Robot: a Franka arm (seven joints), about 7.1 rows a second.
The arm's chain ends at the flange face. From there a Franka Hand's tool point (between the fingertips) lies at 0.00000 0.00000 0.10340 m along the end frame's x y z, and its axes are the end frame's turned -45 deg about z.
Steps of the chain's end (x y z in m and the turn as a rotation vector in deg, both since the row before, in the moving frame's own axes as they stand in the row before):
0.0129 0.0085 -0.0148 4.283 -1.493 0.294
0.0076 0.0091 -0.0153 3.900 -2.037 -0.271
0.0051 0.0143 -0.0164 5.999 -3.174 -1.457
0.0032 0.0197 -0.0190 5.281 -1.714 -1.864
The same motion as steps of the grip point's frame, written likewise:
0.0067 0.0078 -0.0151 4.084 1.973 0.294
0.0013 0.0042 -0.0156 4.198 1.317 -0.271
-0.0031 0.0020 -0.0171 6.486 1.998 -1.457
-0.0073 0.0072 -0.0195 4.946 2.522 -1.864

